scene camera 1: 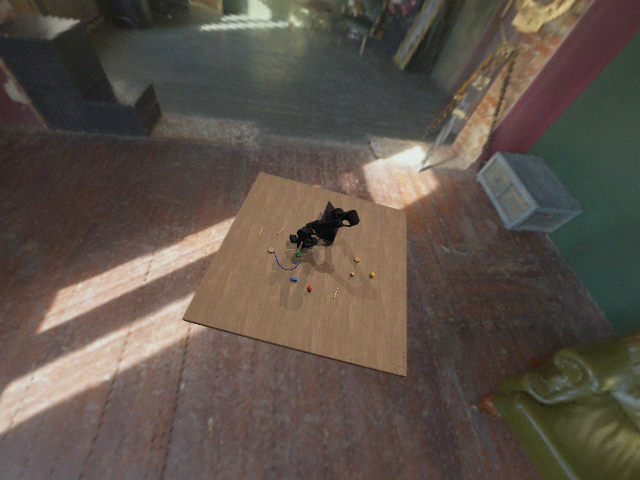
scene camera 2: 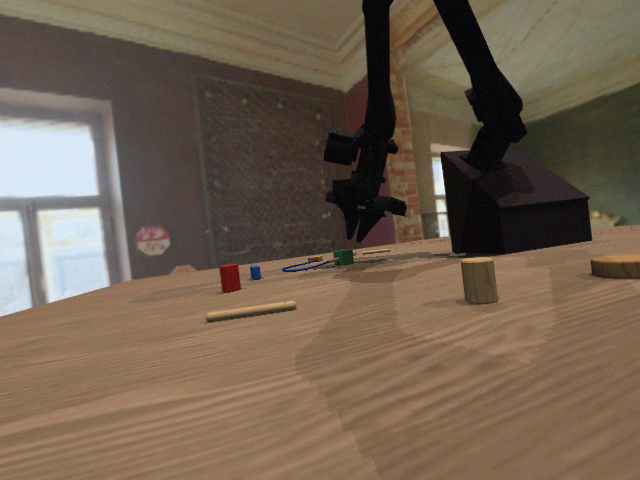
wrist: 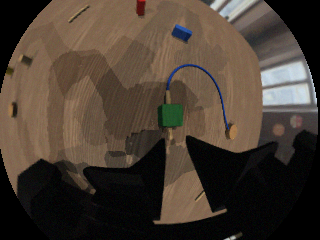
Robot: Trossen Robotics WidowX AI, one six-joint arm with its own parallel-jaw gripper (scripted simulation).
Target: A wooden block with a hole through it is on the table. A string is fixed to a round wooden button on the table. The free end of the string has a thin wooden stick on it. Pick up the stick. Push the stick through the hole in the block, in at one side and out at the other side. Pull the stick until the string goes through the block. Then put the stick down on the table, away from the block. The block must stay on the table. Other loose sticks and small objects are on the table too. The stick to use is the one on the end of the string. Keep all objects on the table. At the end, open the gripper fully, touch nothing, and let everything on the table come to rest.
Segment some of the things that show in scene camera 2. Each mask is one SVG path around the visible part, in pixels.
My gripper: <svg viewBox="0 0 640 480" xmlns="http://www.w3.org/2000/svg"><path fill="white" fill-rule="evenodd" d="M368 166L358 166L356 171L352 171L351 179L332 180L333 190L327 192L325 198L327 202L338 204L337 206L342 210L348 240L352 239L359 223L356 240L359 243L382 217L386 217L385 211L405 216L407 210L405 201L394 197L378 195L381 183L386 181L386 178L383 177L384 172Z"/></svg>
A wooden cylinder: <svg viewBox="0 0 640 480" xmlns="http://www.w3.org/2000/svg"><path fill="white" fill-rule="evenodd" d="M463 259L461 261L465 299L468 302L477 304L496 302L498 300L493 259L489 257Z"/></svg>
